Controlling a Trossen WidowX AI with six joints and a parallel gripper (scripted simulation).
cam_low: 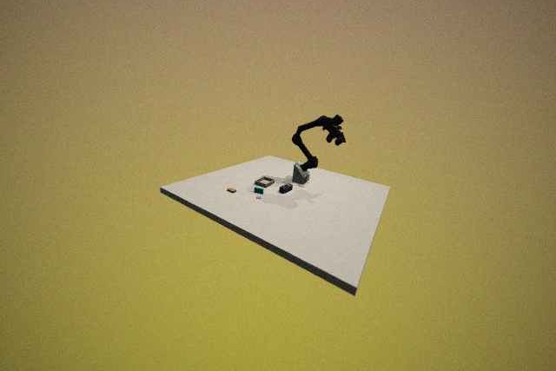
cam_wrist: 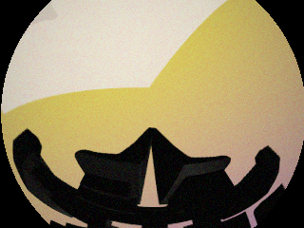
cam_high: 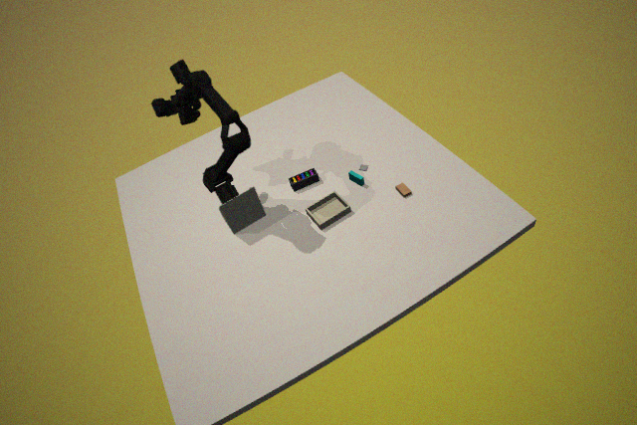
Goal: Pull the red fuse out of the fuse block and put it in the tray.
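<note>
Now: gripper tip 36 cm short of the red fuse, 35 cm above it and 25 cm to the left of it. From my gripper tip the other things lie so: teal box 55 cm ahead, 37 cm to the right, 36 cm below; grey piece 61 cm ahead, 38 cm below, 31 cm to the right; tray 44 cm to the right, 39 cm ahead, 37 cm below.
</note>
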